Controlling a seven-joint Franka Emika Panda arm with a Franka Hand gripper.
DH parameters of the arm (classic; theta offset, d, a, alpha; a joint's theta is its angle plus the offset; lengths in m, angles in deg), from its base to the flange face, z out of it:
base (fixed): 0 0 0 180
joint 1: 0 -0.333 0 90
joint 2: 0 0 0 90
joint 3: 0 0.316 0.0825 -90
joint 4: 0 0 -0.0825 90
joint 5: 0 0.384 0 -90
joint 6: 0 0 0.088 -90
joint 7: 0 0.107 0 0
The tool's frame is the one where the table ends.
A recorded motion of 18 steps. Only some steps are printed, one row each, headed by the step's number.
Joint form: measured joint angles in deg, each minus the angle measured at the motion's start. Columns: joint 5, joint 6, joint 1, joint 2, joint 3, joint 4, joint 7.
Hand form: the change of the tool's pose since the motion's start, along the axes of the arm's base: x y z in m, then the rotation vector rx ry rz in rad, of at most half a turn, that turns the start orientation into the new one. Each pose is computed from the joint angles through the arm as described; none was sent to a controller.
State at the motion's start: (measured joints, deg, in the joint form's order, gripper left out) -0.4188 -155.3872 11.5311 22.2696 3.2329 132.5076 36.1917
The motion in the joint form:
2: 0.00 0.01 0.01 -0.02 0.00 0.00 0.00
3: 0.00 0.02 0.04 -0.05 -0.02 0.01 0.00
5: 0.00 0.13 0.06 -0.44 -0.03 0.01 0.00
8: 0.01 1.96 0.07 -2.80 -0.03 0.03 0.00
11: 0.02 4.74 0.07 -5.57 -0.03 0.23 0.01
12: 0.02 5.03 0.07 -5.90 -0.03 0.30 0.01
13: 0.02 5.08 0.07 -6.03 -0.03 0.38 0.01
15: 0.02 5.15 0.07 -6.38 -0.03 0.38 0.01
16: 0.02 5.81 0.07 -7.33 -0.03 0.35 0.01
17: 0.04 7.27 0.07 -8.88 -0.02 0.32 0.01
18: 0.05 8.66 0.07 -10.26 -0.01 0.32 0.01
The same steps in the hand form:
2: 0.0000 -0.0001 0.0002 0.0000 -0.0002 -0.0002
3: -0.0001 -0.0006 0.0004 -0.0002 -0.0003 -0.0010
5: 0.0007 -0.0010 0.0038 -0.0014 -0.0051 -0.0015
8: 0.0031 -0.0017 0.0224 -0.0050 -0.0135 -0.0013
11: 0.0026 -0.0019 0.0422 -0.0071 -0.0094 -0.0009
12: 0.0022 -0.0019 0.0443 -0.0074 -0.0088 -0.0008
13: 0.0018 -0.0019 0.0449 -0.0075 -0.0088 -0.0007
15: 0.0023 -0.0020 0.0480 -0.0086 -0.0136 -0.0007
16: 0.0031 -0.0022 0.0559 -0.0103 -0.0189 -0.0006
17: 0.0032 -0.0022 0.0680 -0.0120 -0.0207 -0.0005
18: 0.0027 -0.0022 0.0784 -0.0133 -0.0203 -0.0002

